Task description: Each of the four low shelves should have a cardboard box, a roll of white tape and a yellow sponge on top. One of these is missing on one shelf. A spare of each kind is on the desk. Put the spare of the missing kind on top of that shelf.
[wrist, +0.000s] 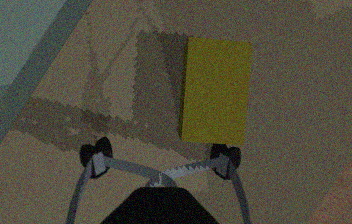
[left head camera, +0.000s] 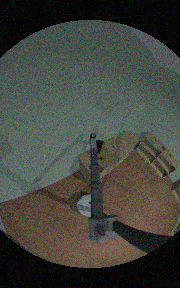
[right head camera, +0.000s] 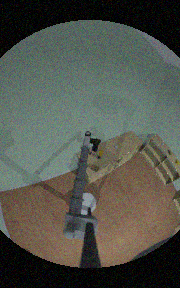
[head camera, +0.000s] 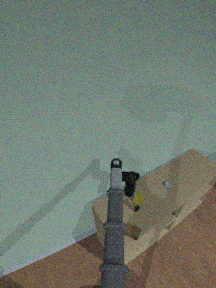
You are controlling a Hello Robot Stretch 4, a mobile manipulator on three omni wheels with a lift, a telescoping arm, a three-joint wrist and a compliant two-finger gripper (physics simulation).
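Frame: origin at the robot's base, x right, y ahead, z up, level; centimetres.
Seen in the pictures: gripper, fingertip midpoint: [wrist: 162,151] [right head camera: 94,155] [head camera: 127,206]; robot's base, origin of the base link: [left head camera: 88,204] [right head camera: 83,202].
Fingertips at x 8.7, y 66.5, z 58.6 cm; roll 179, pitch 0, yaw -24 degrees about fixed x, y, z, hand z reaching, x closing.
Observation:
Offsets run from my fingertips to a thing's top centre. Level surfaces: height alone.
The yellow sponge @[dy +4.2, dx +7.4, dz +4.1 cm] [head camera: 139,200] [left head camera: 101,155] [right head camera: 100,154] [wrist: 216,90] lies flat on the light wooden desk @[dz -0.4 cm] [head camera: 187,167] [wrist: 295,100]. My gripper [wrist: 162,151] is open and empty above the desk. In the wrist view the sponge lies ahead of the fingers and to the right, its near end close to the right fingertip. The white tape roll @[dy +19.4, dx +33.1, dz +2.0 cm] [head camera: 167,184] stands on the desk farther right. A brown box-like shape @[dy -18.5, dx +2.2, dz +4.6 cm] [head camera: 132,231], seemingly the cardboard box, is near the desk's front left, beside the arm. Low shelves [left head camera: 159,159] [right head camera: 164,161] are at the right; the small things on them are too blurred to tell apart.
A pale green wall [head camera: 75,100] rises behind the desk, and its edge shows at the upper left in the wrist view. The telescoping arm [head camera: 115,225] [left head camera: 96,185] [right head camera: 80,180] reaches over the brown floor @[dz -61.3 cm] [head camera: 185,250] and covers part of the desk's left end.

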